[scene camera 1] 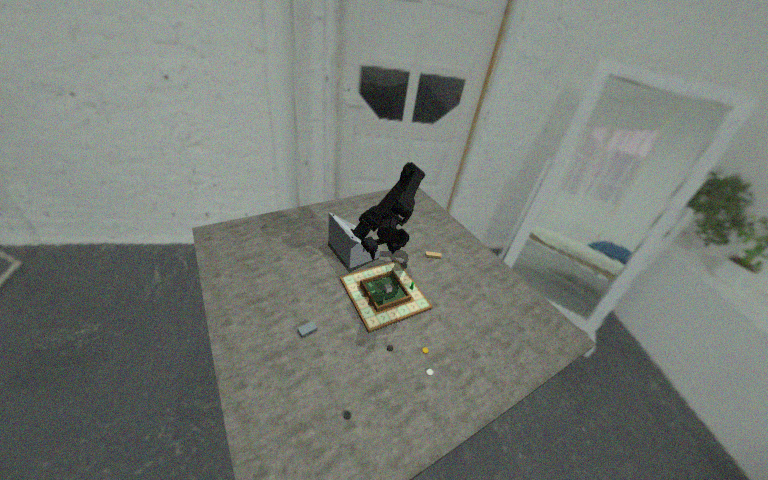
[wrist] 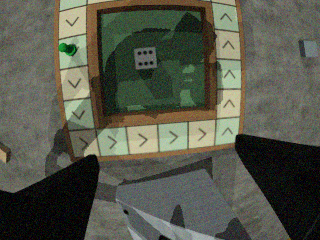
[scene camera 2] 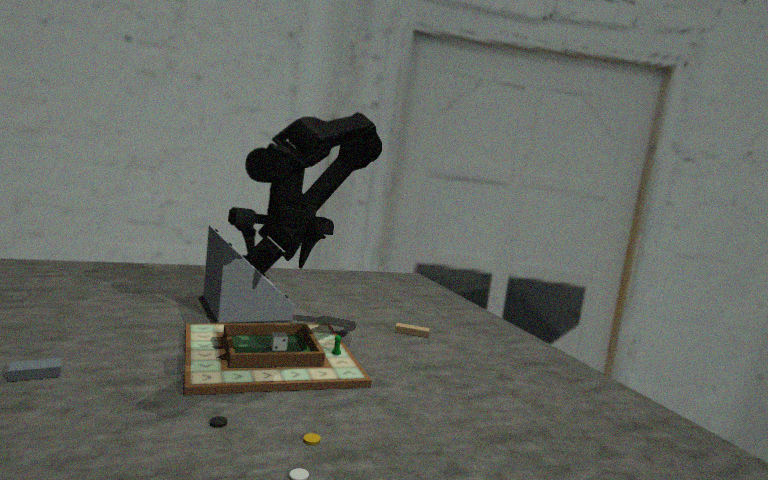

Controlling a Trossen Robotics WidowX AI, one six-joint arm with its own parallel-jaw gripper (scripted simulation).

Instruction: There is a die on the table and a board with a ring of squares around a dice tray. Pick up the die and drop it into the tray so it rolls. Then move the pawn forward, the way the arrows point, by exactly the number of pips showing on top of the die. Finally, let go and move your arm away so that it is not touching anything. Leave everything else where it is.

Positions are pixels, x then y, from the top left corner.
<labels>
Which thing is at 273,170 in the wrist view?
The gripper.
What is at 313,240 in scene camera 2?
The gripper.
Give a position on a green dice tray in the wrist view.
177,82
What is the gripper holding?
Nothing.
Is the gripper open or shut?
Open.
</labels>
